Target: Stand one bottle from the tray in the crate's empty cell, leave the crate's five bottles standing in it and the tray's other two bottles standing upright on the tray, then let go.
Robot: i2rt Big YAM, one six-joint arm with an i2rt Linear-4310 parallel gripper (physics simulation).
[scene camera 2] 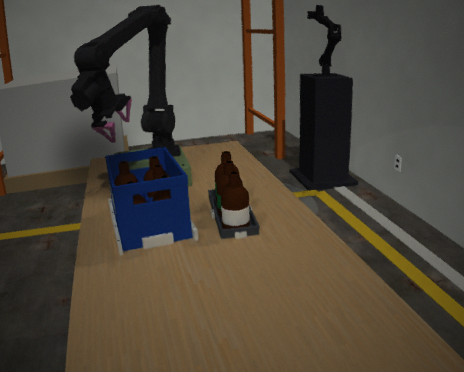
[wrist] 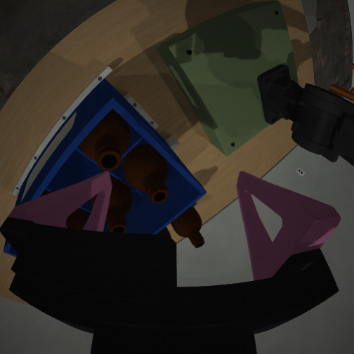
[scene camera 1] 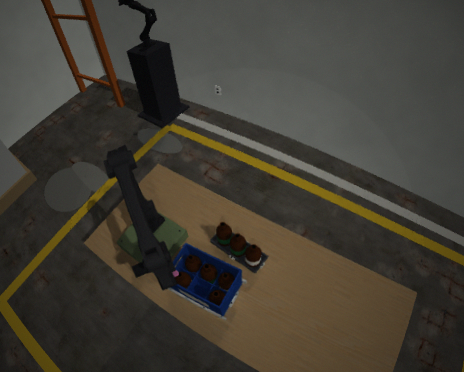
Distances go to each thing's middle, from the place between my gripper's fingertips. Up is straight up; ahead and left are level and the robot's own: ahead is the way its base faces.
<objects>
Right now the green-banded brown bottle [wrist: 187, 224] is 30 cm to the left of my hand, 16 cm below it and 5 cm ahead of it.
</objects>
